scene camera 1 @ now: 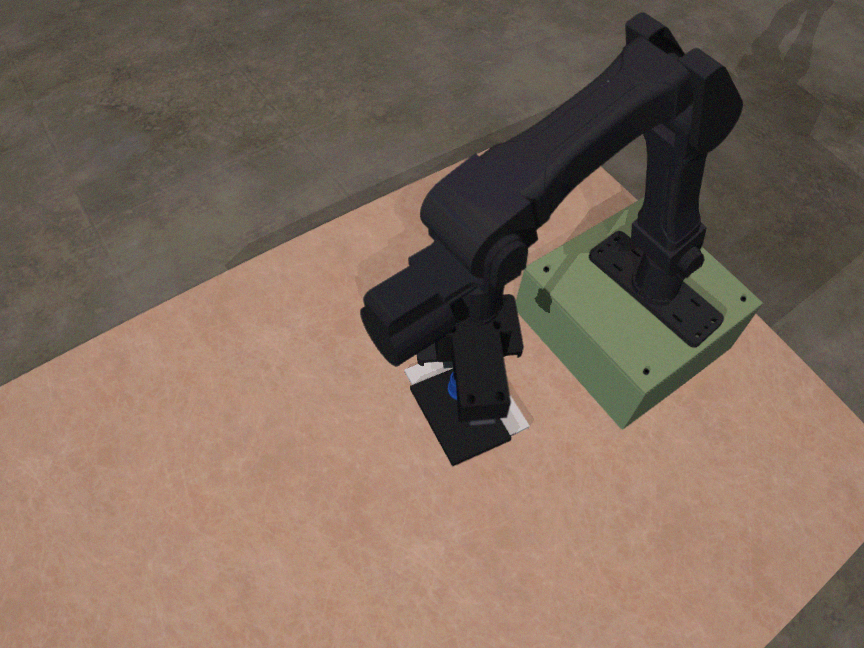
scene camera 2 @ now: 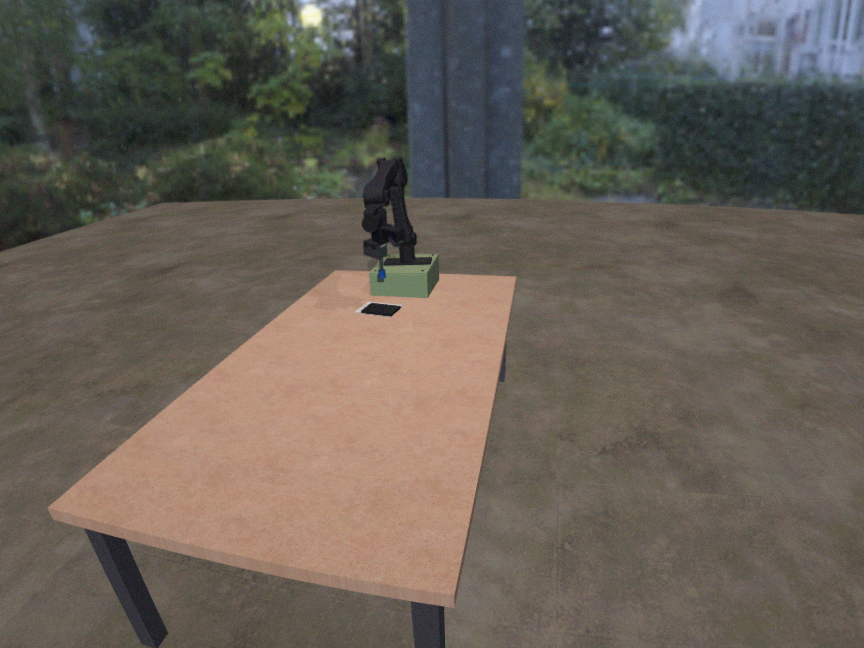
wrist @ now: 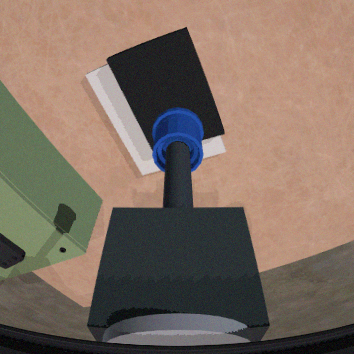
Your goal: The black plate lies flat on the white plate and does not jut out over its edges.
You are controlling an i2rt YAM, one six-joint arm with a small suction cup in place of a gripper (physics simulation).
Observation:
My suction cup (scene camera 1: 452, 391) holds nothing. The cup hangs 15 cm from the middle of a black plate (scene camera 1: 460, 441), above it. Also in view: a white plate (scene camera 1: 416, 373).
The white plate shows as well in the wrist view (wrist: 101, 79). The black plate shows as well in the wrist view (wrist: 164, 72). My suction cup is seen too in the wrist view (wrist: 173, 121).

